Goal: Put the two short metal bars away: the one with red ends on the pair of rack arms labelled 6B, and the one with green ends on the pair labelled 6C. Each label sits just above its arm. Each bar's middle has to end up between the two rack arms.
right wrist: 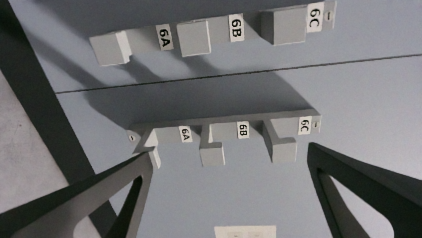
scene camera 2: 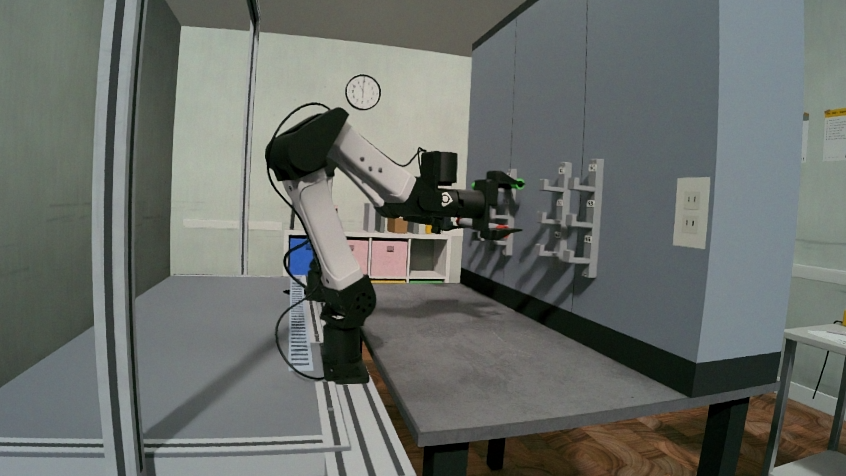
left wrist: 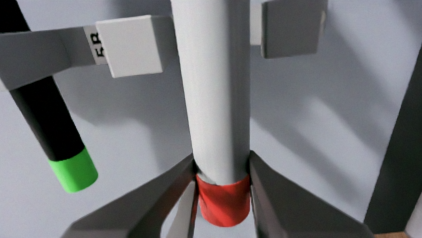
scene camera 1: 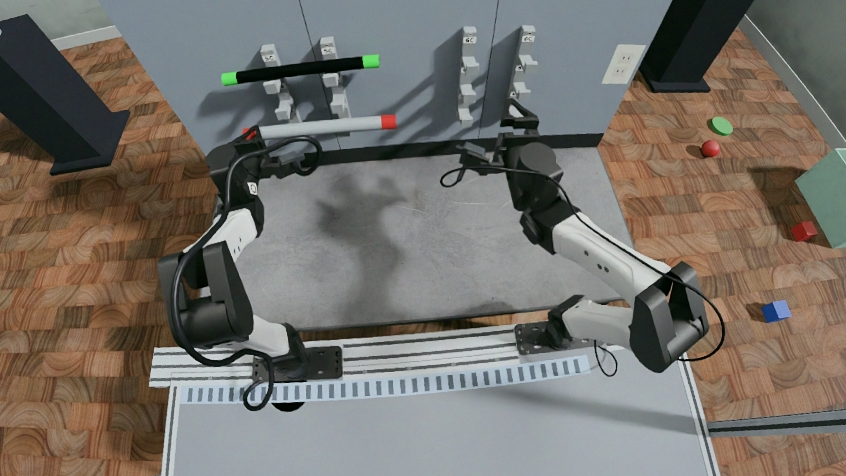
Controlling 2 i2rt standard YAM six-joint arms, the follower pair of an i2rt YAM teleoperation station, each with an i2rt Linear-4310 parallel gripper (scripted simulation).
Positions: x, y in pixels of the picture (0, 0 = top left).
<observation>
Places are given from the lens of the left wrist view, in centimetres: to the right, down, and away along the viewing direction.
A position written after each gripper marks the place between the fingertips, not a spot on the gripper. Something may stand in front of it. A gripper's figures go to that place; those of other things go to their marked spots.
left gripper [left wrist: 223, 159]: 1, 2, 12
red-ended bar [left wrist: 214, 50]: 0, -2, 7
blue-grey wall [left wrist: 323, 120]: 11, 0, 20
The marked spots on the blue-grey wall and the red-ended bar are 17 cm apart.
</observation>
